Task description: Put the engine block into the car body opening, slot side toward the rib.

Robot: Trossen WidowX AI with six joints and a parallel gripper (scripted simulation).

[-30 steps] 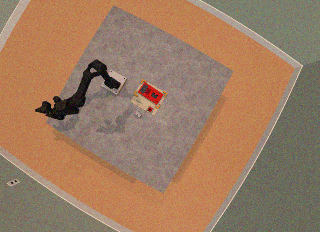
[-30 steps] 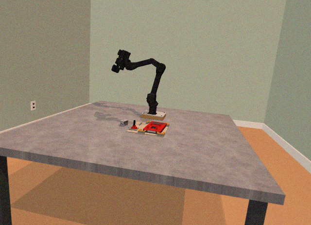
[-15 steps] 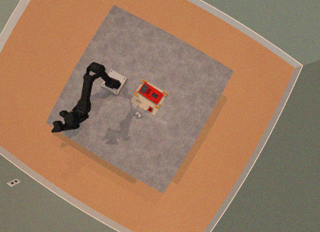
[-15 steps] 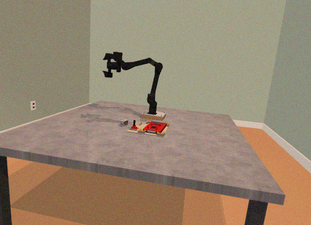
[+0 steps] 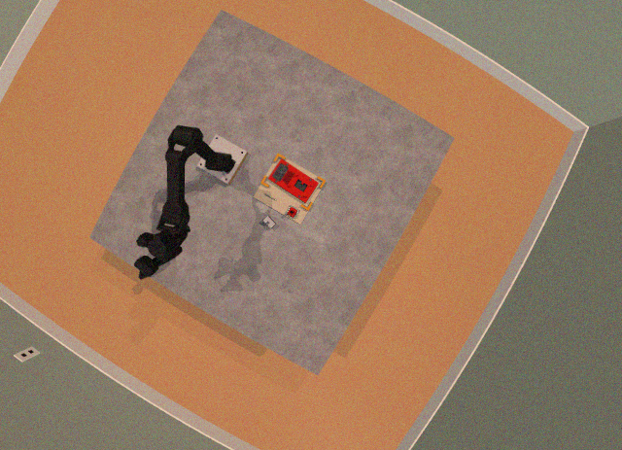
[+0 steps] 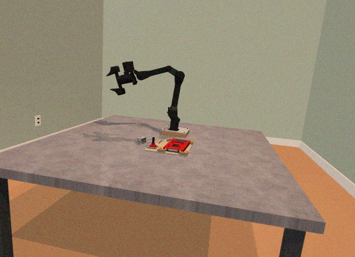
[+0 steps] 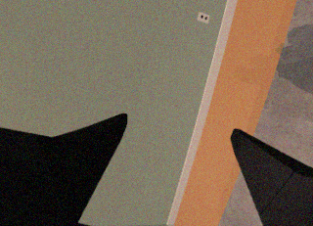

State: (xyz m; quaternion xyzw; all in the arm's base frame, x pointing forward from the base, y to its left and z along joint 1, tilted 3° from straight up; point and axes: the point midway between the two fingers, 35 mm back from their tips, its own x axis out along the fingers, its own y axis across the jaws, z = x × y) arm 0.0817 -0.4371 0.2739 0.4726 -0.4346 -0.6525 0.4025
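My gripper tip is 340 mm to the right of the grey engine block, 290 mm above it and 230 mm short of it. Also, from my gripper tip: black upright peg (430 mm to the left, 300 mm ahead, 280 mm below).
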